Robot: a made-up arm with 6 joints.
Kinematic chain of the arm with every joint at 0, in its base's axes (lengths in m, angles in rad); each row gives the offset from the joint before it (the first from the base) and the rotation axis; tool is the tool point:
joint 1: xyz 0 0 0.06 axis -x
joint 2: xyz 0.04 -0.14 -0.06 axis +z
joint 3: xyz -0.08 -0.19 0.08 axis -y
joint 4: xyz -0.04 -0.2 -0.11 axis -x
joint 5: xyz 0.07 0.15 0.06 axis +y
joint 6: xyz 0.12 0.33 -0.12 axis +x
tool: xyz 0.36 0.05 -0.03
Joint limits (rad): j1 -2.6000..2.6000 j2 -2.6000..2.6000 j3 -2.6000..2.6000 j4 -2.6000..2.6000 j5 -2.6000..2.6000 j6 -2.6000..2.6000
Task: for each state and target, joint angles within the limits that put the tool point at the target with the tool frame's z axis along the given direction. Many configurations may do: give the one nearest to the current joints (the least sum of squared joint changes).
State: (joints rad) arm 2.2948 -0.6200 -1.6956 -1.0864 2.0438 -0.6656
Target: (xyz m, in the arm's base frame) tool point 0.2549 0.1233 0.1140 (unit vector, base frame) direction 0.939 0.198 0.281
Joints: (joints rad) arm 2.1606 -0.5154 -1.5006 -1.3925 1.3540 -1.5084
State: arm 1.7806 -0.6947 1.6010 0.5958 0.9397 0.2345
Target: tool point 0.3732 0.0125 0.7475 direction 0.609 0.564 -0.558
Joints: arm 1.9652 -0.8273 0.9503 0.4070 0.9516 -0.5120
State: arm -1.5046 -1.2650 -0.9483 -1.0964 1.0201 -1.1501
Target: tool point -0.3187 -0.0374 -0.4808 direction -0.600 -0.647 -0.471
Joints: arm -1.4357 -1.9162 -0.8126 -1.6950 0.2938 -1.2960
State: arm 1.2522 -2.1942 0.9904 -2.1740 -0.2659 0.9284
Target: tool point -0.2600 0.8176 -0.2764 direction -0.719 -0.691 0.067
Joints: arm 1.0575 -2.6000 1.3041 -2.0975 -0.5874 0.9269
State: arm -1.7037 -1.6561 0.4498 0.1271 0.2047 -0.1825
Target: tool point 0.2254 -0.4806 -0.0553 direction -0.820 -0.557 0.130
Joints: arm -1.3156 -1.1560 0.8326 -0.7116 0.2144 0.1694
